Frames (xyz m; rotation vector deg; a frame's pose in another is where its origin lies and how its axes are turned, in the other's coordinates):
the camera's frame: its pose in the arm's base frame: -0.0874 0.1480 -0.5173 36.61 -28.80 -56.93
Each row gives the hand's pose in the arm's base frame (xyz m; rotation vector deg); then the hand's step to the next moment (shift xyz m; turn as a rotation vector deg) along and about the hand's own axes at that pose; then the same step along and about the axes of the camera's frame.
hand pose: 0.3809 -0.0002 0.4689 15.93 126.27 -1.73
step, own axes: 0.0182 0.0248 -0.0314 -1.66 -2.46 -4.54
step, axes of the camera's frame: -0.0409 -0.0012 0.0161 0.85 -0.04 5.36
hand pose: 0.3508 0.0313 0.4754 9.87 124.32 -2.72
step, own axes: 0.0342 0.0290 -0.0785 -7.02 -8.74 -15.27
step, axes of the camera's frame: -0.0701 -0.0198 0.0536 3.86 0.87 18.53
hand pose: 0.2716 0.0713 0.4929 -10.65 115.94 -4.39
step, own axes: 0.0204 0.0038 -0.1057 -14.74 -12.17 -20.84
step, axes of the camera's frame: -0.0428 -0.0439 0.0886 6.22 5.99 26.93
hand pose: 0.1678 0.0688 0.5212 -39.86 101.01 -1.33
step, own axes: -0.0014 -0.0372 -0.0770 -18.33 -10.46 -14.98
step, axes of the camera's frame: 0.0290 -0.0258 0.0762 4.14 11.40 22.86
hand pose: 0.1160 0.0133 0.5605 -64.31 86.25 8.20
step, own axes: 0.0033 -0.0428 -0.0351 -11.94 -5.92 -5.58
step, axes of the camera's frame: 0.0470 0.0048 0.0290 0.80 8.90 11.36
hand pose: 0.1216 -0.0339 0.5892 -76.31 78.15 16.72
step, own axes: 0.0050 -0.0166 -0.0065 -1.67 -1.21 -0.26
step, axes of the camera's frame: 0.0175 0.0061 0.0006 0.13 1.72 1.16
